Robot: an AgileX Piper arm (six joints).
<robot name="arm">
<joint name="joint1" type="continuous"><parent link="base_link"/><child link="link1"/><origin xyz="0 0 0.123"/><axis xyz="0 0 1"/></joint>
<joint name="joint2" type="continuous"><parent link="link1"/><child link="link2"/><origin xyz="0 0 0"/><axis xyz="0 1 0"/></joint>
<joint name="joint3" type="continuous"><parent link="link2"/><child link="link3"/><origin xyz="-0.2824 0 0.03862"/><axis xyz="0 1 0"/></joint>
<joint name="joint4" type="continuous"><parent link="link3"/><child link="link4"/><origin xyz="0.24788 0 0.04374"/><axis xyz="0.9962 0 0.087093"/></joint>
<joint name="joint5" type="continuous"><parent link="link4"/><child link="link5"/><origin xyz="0 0 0"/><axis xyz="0 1 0"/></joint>
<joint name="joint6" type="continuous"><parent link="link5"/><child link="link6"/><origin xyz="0.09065 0 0.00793"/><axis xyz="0.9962 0 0.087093"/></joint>
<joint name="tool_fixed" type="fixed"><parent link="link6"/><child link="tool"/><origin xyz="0 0 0" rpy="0 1.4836 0"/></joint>
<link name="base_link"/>
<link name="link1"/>
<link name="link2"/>
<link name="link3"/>
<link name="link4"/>
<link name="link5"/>
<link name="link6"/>
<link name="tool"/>
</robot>
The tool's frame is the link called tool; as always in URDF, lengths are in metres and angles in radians. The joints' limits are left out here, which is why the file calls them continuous.
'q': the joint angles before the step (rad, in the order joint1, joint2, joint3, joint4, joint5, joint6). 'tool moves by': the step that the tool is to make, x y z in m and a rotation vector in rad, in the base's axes. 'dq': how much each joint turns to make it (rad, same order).
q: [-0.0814, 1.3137, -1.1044, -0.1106, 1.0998, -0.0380]
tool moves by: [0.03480, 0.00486, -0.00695, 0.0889, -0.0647, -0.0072]
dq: [0.0000, 0.1058, -0.0642, 0.0940, -0.0990, 0.0000]
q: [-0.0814, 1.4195, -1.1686, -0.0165, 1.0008, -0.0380]
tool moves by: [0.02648, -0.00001, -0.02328, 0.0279, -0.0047, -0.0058]
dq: [0.0000, 0.1015, -0.0121, 0.0288, -0.0918, 0.0000]
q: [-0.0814, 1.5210, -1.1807, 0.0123, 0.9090, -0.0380]
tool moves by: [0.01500, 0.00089, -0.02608, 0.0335, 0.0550, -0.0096]
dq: [0.0000, 0.0855, 0.0000, 0.0305, -0.0280, -0.0001]
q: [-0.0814, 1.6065, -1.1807, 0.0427, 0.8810, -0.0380]
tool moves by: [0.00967, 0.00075, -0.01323, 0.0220, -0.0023, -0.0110]
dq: [0.0000, 0.0448, 0.0000, 0.0246, -0.0454, -0.0001]
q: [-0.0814, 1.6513, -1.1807, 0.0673, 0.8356, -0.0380]
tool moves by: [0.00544, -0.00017, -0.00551, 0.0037, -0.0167, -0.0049]
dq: [0.0000, 0.0199, 0.0000, 0.0065, -0.0364, 0.0000]
